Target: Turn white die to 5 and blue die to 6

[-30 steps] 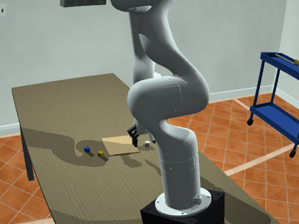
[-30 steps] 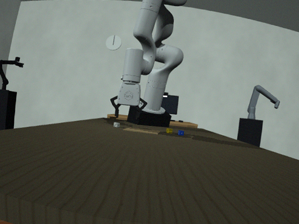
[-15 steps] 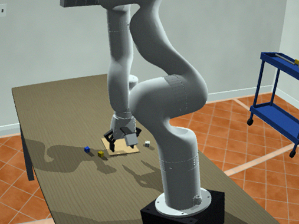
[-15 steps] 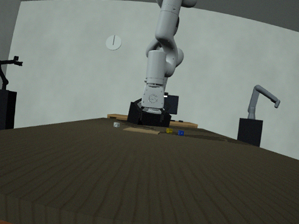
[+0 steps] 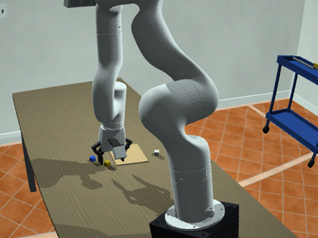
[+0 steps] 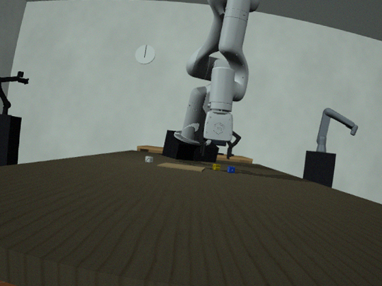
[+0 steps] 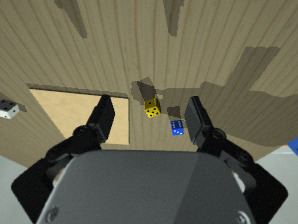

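Now: hand 4 cm above the yellow die and 3 cm short of it. From my hand the other things lie so: white die: 23 cm to the right, 4 cm below; tan mat: 12 cm to the right, 6 cm ahead, 5 cm below; blue die: 9 cm ahead, 4 cm to the left, 4 cm below.
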